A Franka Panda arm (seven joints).
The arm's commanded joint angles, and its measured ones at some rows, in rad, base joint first. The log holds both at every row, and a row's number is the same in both.
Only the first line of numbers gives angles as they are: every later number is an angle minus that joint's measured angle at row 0.
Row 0, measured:
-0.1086, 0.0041, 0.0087, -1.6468, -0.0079, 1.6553, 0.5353
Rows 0 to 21, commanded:
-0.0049, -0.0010, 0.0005, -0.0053, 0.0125, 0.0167, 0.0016
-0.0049, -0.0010, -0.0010, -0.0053, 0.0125, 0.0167, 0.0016
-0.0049, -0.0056, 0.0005, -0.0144, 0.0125, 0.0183, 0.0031
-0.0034, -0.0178, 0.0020, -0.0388, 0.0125, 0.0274, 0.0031
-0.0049, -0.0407, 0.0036, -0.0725, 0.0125, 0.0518, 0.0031
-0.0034, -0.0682, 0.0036, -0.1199, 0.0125, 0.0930, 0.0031
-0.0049, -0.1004, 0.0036, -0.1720, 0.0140, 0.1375, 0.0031
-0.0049, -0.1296, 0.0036, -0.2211, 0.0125, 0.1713, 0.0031
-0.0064, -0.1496, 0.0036, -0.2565, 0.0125, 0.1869, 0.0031
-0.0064, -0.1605, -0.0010, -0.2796, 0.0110, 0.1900, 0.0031
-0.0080, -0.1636, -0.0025, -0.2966, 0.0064, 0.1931, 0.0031
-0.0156, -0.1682, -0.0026, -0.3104, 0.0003, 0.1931, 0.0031
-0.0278, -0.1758, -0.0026, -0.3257, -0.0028, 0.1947, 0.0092
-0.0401, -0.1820, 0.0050, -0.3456, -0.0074, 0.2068, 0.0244
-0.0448, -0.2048, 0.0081, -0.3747, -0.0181, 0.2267, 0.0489
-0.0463, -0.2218, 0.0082, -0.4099, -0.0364, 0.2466, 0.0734
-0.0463, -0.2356, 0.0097, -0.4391, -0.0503, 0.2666, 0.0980
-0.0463, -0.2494, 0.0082, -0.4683, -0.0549, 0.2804, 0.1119
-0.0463, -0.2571, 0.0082, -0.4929, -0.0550, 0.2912, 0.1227
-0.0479, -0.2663, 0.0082, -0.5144, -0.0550, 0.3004, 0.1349
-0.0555, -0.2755, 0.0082, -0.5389, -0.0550, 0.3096, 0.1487
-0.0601, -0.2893, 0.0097, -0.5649, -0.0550, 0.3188, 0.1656
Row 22, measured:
-0.0407, -0.2206, -0.0023, -0.4607, -0.0383, 0.2675, 0.1101
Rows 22 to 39, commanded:
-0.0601, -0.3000, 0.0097, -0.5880, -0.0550, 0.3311, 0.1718
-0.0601, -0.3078, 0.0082, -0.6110, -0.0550, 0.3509, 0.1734
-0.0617, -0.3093, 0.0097, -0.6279, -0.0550, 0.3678, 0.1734
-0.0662, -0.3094, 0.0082, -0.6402, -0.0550, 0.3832, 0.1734
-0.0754, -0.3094, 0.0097, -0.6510, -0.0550, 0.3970, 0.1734
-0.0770, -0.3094, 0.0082, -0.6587, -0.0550, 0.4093, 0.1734
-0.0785, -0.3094, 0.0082, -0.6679, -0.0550, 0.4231, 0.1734
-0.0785, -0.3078, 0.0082, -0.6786, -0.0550, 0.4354, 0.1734
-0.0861, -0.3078, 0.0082, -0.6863, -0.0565, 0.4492, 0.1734
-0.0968, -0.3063, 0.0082, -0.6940, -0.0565, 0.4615, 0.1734
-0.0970, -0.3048, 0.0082, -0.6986, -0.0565, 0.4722, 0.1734
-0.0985, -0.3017, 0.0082, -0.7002, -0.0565, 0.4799, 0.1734
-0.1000, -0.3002, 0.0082, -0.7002, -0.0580, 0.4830, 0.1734
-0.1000, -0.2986, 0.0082, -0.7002, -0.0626, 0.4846, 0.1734
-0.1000, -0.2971, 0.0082, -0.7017, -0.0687, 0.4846, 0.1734
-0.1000, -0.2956, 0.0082, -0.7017, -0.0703, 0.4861, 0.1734
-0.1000, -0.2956, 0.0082, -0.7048, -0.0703, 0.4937, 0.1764
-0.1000, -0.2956, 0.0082, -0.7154, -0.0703, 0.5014, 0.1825
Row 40, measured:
-0.0907, -0.2805, -0.0023, -0.6837, -0.0500, 0.4601, 0.1534
